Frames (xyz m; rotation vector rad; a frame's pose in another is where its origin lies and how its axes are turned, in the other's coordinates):
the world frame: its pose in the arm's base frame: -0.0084 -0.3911 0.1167 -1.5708 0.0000 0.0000
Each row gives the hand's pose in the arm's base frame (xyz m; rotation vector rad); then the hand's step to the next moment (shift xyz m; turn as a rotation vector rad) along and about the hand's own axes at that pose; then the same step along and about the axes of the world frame.
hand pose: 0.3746 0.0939 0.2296 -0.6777 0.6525 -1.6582
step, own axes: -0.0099 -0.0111 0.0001 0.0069 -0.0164 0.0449
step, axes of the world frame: -0.0056 -0.0073 0.0117 0.0210 -0.0430 -0.0066
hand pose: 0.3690 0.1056 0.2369 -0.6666 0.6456 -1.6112
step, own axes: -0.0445 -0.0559 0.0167 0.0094 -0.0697 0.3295
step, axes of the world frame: -0.0200 -0.0492 0.0506 0.1933 -0.2756 -0.0144
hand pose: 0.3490 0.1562 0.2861 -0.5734 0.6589 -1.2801
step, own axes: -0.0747 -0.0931 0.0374 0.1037 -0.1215 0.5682
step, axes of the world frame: -0.0470 -0.1016 0.0557 0.3460 -0.4652 -0.1108
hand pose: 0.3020 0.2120 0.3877 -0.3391 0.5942 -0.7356
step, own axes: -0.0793 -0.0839 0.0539 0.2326 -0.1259 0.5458
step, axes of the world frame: -0.0577 -0.1136 0.0023 0.4059 -0.4001 -0.2073
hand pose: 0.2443 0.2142 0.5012 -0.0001 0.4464 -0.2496
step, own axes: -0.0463 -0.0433 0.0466 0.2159 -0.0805 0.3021
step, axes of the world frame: -0.0308 -0.0642 -0.0335 0.2981 -0.1848 -0.1461
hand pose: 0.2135 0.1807 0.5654 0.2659 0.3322 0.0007
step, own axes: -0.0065 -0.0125 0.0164 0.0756 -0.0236 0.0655
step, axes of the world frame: -0.0014 -0.0138 -0.0166 0.0916 -0.0292 -0.0363
